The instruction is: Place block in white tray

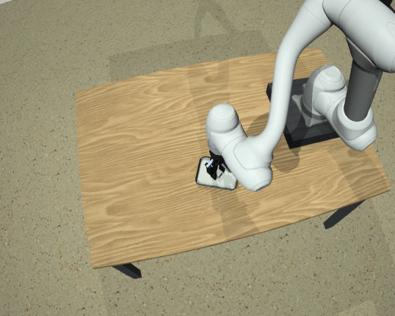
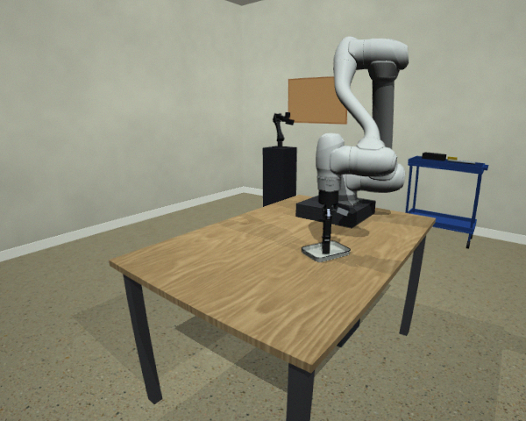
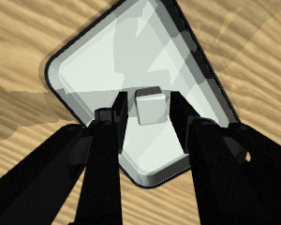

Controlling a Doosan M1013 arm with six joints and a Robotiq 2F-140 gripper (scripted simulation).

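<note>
My gripper is now 20 mm above the block. Also, from my hand: white tray 30 mm below.
</note>
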